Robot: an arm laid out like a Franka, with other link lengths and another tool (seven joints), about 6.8 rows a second.
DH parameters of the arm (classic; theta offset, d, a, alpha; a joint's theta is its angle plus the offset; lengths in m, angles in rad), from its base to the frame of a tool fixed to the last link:
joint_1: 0 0.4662 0 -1.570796
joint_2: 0 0 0 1.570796
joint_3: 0 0.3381 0.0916 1.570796
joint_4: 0 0 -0.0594 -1.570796
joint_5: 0 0.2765 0 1.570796
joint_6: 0 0 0.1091 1.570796
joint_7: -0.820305 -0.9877 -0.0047 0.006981
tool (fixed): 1.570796 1.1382 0 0
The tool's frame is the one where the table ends.
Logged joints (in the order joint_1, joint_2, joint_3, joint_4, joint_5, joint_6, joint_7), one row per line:
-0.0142, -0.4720, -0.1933, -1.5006, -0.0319, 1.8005, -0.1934
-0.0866, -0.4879, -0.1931, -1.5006, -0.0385, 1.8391, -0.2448
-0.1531, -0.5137, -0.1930, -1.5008, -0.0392, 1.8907, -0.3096
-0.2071, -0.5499, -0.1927, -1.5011, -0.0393, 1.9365, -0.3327
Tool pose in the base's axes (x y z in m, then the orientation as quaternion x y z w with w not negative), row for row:
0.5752, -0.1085, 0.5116, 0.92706, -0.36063, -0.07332, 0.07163
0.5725, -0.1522, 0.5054, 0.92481, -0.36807, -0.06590, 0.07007
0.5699, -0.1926, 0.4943, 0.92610, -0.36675, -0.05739, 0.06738
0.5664, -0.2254, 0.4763, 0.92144, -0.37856, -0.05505, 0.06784
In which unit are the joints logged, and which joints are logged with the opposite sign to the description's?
The joints are logged in radians. Opposite sign: joint_2.
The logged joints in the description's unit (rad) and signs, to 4 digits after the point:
-0.0142, 0.4720, -0.1933, -1.5006, -0.0319, 1.8005, -0.1934
-0.0866, 0.4879, -0.1931, -1.5006, -0.0385, 1.8391, -0.2448
-0.1531, 0.5137, -0.1930, -1.5008, -0.0392, 1.8907, -0.3096
-0.2071, 0.5499, -0.1927, -1.5011, -0.0393, 1.9365, -0.3327

